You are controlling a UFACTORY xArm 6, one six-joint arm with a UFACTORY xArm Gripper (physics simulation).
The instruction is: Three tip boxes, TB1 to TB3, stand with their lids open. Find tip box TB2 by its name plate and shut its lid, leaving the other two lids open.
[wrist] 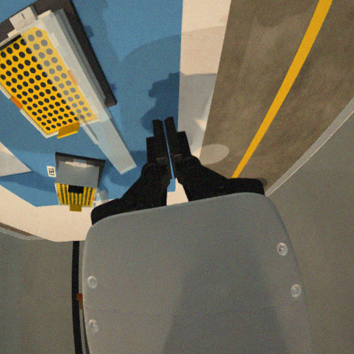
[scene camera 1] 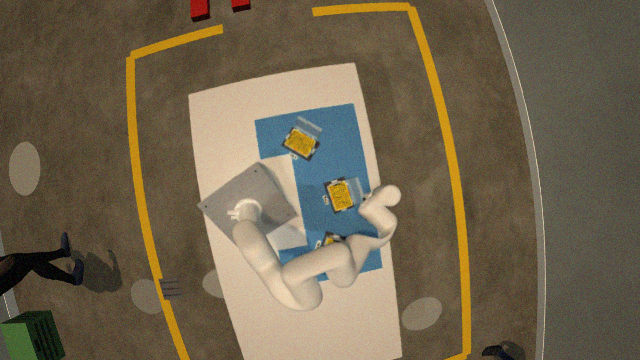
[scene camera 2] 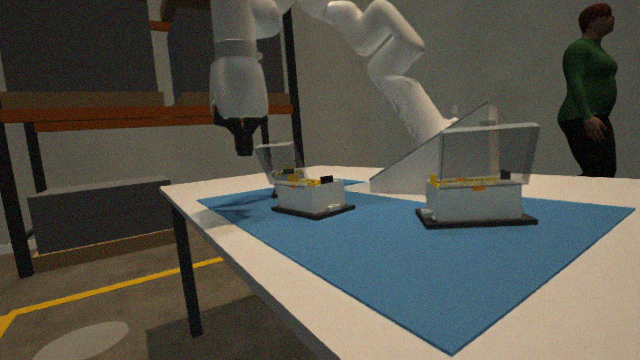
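Pixels of known places: gripper, fingertip midpoint: (scene camera 2: 245, 155); arm's base at its link origin: (scene camera 1: 248, 210) (scene camera 2: 436, 141).
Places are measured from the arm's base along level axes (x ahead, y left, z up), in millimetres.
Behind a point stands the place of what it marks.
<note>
The middle tip box (scene camera 1: 341, 196) (scene camera 2: 311, 196) @(x 443, y 100, z -77 mm) (wrist: 42, 82) stands open, its clear lid (scene camera 1: 355, 189) @(x 482, y 61, z -25 mm) (scene camera 2: 275, 157) @(x 494, y 63, z 2 mm) (wrist: 112, 145) raised on the table-edge side. Another open tip box (scene camera 1: 300, 143) (scene camera 2: 474, 202) @(x 280, y 323, z -82 mm) has its lid (scene camera 1: 309, 127) @(x 296, y 350, z -15 mm) (scene camera 2: 487, 150) @(x 297, y 356, z -4 mm) up. The third box (scene camera 1: 329, 240) @(x 354, y -168, z -60 mm) (wrist: 75, 194) is partly hidden by the arm in scene camera 1; its plate (wrist: 51, 171) reads TB3. The other plates (scene camera 1: 326, 200) @(x 356, y 15, z -116 mm) (scene camera 1: 293, 156) @(x 213, y 235, z -116 mm) are too blurred to read. My gripper (scene camera 2: 244, 154) @(x 544, y 30, z 9 mm) (wrist: 164, 131) is shut and empty, beside the outer side of the middle box's lid, apart from it.
The boxes stand on a blue mat (scene camera 1: 332, 132) @(x 408, y 340, z -118 mm) (scene camera 2: 400, 270) @(x 469, y 373, z -118 mm) on a pale table (scene camera 1: 310, 330) @(x 226, y -687, z -121 mm). A grey sloped block (scene camera 1: 255, 182) @(x 52, y 121, z 47 mm) (scene camera 2: 412, 172) @(x 154, y 62, z -67 mm) stands by the arm's base. The arm's links (scene camera 1: 320, 267) @(x 283, y -107, z 524 mm) cross over the TB3 end. A person (scene camera 2: 590, 90) stands behind the table.
</note>
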